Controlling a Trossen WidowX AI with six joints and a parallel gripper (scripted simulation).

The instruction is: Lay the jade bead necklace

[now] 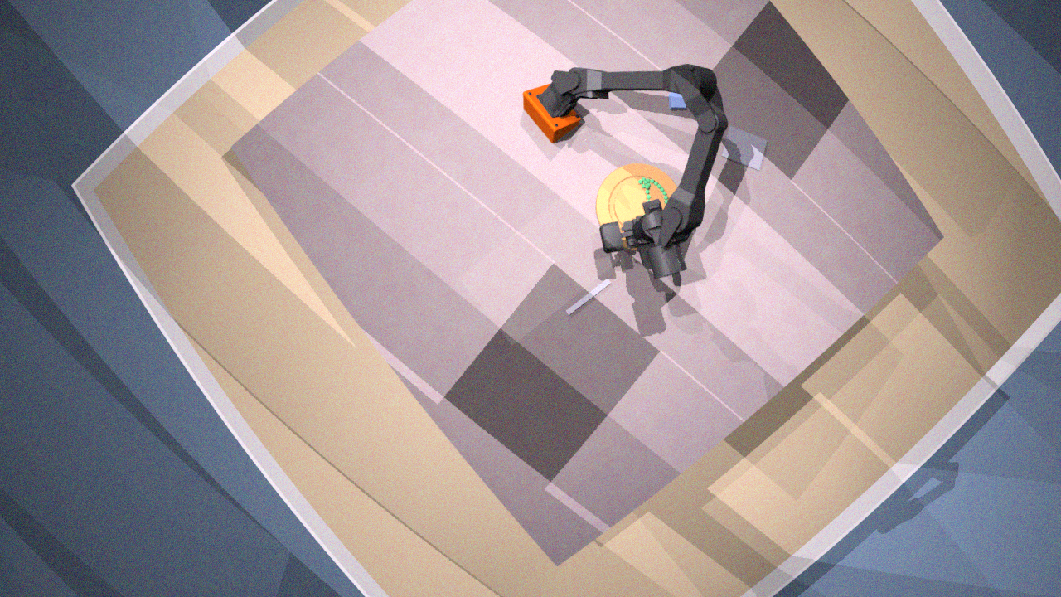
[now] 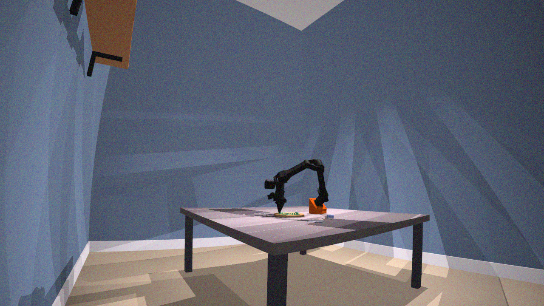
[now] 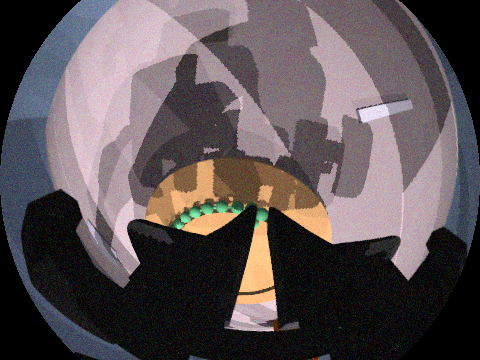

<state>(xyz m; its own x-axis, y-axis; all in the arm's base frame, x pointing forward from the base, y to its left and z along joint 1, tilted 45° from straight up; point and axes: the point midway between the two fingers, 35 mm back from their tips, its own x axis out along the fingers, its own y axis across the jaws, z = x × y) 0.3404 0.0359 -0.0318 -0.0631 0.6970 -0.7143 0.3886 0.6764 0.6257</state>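
Right now my gripper tip is 50 mm past the round tan bead board, 40 mm to the right of it and 10 mm above it. Round my gripper tip: white strip 170 mm to the right, 50 mm ahead, 20 mm below; pale square sheet 350 mm to the left, 30 mm behind, 20 mm below; blue cube 270 mm to the left, 210 mm behind, 10 mm below.
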